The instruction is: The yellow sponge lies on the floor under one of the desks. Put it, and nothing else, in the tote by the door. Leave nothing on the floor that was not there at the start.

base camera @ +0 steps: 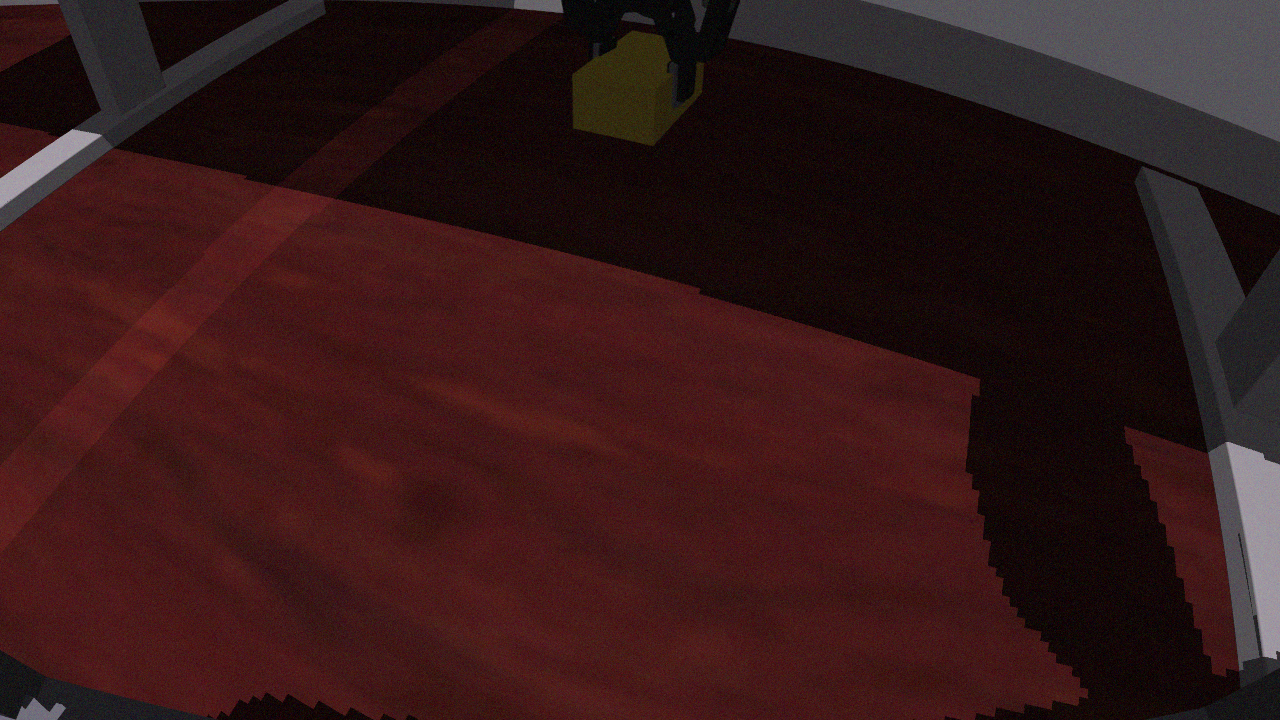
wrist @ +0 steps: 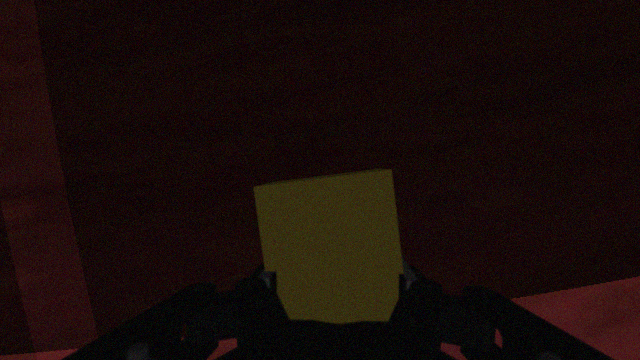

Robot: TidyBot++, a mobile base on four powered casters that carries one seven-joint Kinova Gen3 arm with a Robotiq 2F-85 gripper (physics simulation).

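Frame: origin at the arm's base, x ahead, y left, z up, level; millimetres.
Where they show: gripper, fingertip midpoint: (base camera: 639, 93) (wrist: 336, 273).
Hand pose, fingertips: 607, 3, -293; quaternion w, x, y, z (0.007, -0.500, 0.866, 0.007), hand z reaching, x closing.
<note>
Things, the pixels of their top centre, and the offset from my fingertips, as dx, dy, dz. "spot": a spot on its surface instead. Level surfaces: height alone.
- yellow sponge at its top centre: (wrist: 335, 288) (base camera: 642, 57) +4, -2, +29
- reddish floor at its surface level: dz -103
- grey desk leg at a spot on its surface: (base camera: 1186, 295) spot: -95, -499, -80
- grey leg at a spot on its surface: (base camera: 116, 62) spot: +215, +644, -12
The yellow sponge (base camera: 614, 102) (wrist: 332, 240) is a block held between the two fingers of my gripper (base camera: 637, 76) (wrist: 336, 273). In the base camera view it is at the top centre, over dark, shadowed floor, and appears raised off the floor. In the wrist view it is at the lower centre, with a finger against each side. The gripper is shut on it. The tote and the door do not show in either view.
The reddish floor (base camera: 537, 501) has a dark shadow across its far part. A grey desk leg (base camera: 1186, 295) stands at the right and another grey leg (base camera: 116, 62) at the upper left, with a low bar (base camera: 223, 67) beside it. A grey beam (base camera: 984, 85) crosses the upper right.
</note>
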